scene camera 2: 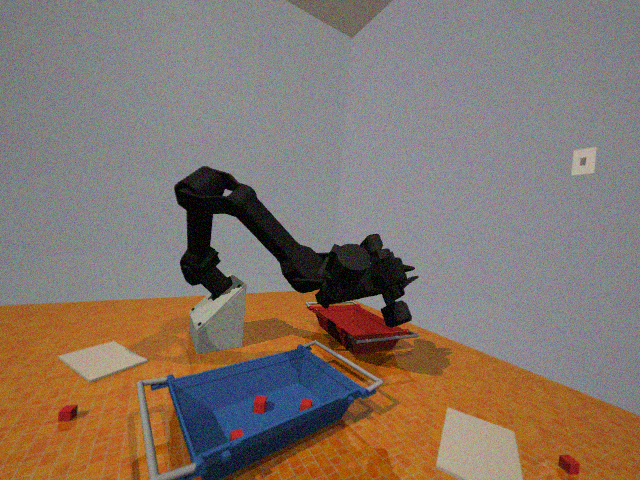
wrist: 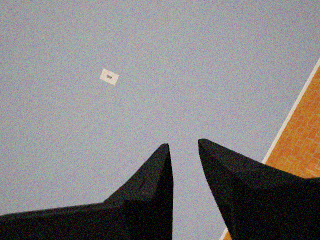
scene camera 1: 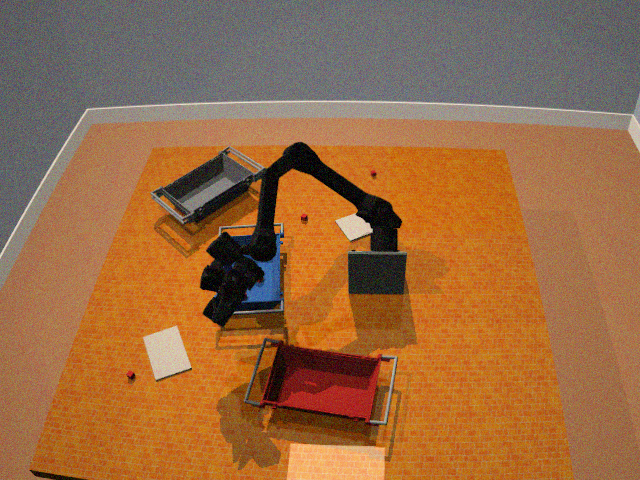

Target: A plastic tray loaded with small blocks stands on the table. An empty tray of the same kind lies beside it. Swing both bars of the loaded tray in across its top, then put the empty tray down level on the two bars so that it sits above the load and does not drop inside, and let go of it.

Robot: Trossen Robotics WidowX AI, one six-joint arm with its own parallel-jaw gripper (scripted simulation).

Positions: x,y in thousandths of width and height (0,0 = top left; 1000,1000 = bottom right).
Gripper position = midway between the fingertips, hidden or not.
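Observation:
Scene camera 1 shows a red tray (scene camera 1: 493,795) as well as the gripper (scene camera 1: 337,666). In scene camera 2 the gripper (scene camera 2: 649,568) is visible, and so is the red tray (scene camera 2: 560,689). The wrist view has the gripper (wrist: 573,619) in it, while the red tray is out of frame in the wrist view.

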